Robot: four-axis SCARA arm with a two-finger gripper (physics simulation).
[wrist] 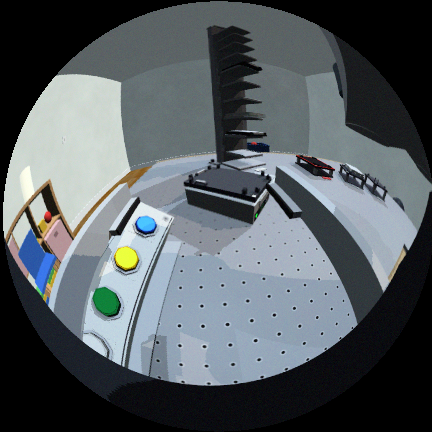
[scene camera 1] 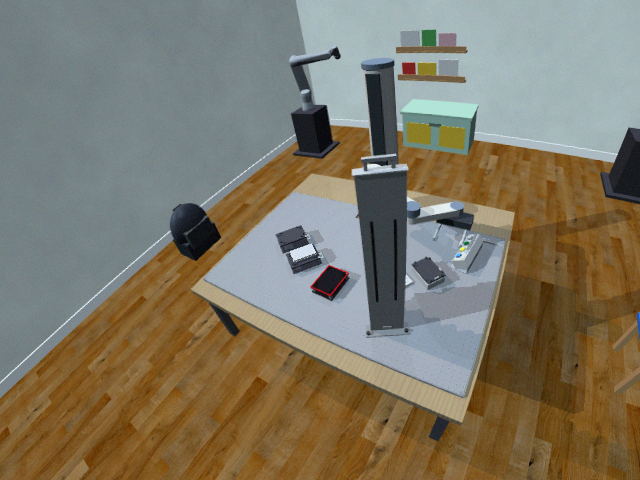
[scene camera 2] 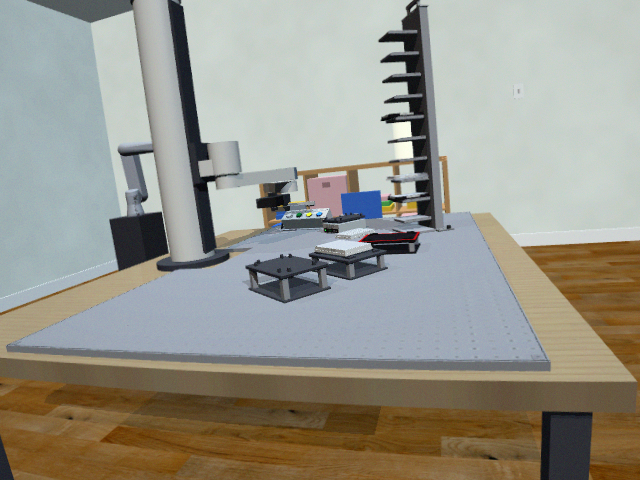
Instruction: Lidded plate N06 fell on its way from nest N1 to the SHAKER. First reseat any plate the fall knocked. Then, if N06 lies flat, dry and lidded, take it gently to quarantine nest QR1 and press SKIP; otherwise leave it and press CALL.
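Frame: origin at the arm's base, x ahead, y left, z up, level; millimetres.
Seen in the pictures: gripper, between the fingertips: (wrist: 198, 180) (scene camera 1: 446, 242) (scene camera 2: 310, 205); arm's base, origin of its link: (scene camera 2: 194, 262).
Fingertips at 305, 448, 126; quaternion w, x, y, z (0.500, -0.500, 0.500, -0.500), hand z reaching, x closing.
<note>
Pixels of each thing's top centre, then the offset from my fingertips to it, as dx, dy, dz. "pt": a spot on its surface instead. Level surfaces: height alone.
- button box, centre of its top: (wrist: 90, 260) (scene camera 2: 305, 209) (scene camera 1: 469, 245) -56, +104, -29
- blue button, centre of its top: (wrist: 141, 218) +15, +71, -41
- yellow button, centre of its top: (wrist: 120, 252) -35, +79, -41
- green button, centre of its top: (wrist: 98, 295) -84, +86, -38
- dark-topped shaker, a spot on its surface: (wrist: 227, 185) pt +112, -37, -58
- pale plate, centre of its top: (scene camera 2: 354, 231) (scene camera 1: 398, 276) +216, -173, -96
- white plate, centre of its top: (scene camera 2: 342, 244) (scene camera 1: 302, 251) (wrist: 353, 167) +288, -682, -45
- red-rimmed nest, centre of its top: (scene camera 2: 389, 234) (wrist: 314, 159) (scene camera 1: 329, 279) +380, -463, -67
- black nest, centre of its top: (scene camera 2: 284, 259) (scene camera 1: 290, 233) (wrist: 376, 179) +191, -836, -44
- mat, height of its surface: dz -113
My gripper (scene camera 1: 449, 235) (wrist: 198, 180) is open and empty above the mat by the button box (scene camera 1: 467, 252) (scene camera 2: 306, 219). In the wrist view its left fingertip overlaps the box near the blue button (wrist: 146, 225); the yellow button (wrist: 126, 258) and green button (wrist: 106, 301) show beside it. The dark-topped shaker (scene camera 1: 428, 271) (scene camera 2: 343, 223) (wrist: 227, 185) stands beyond. A pale plate (scene camera 1: 408, 280) (scene camera 2: 355, 234) lies low between shaker and rack, partly hidden; its lid and dryness cannot be told. A white plate (scene camera 1: 302, 252) (scene camera 2: 342, 248) rests on a black nest; exact seating is unclear. The red-rimmed nest (scene camera 1: 329, 281) (scene camera 2: 390, 238) (wrist: 314, 164) bears no visible plate.
The tall shelf rack (scene camera 1: 382, 248) (scene camera 2: 426, 129) (wrist: 217, 100) stands near the table edge, past the shaker. Another black nest (scene camera 1: 293, 237) (scene camera 2: 286, 266) stands beside the plate-bearing one. The arm's column (scene camera 2: 168, 129) rises from the opposite side of the mat (scene camera 2: 258, 325).
</note>
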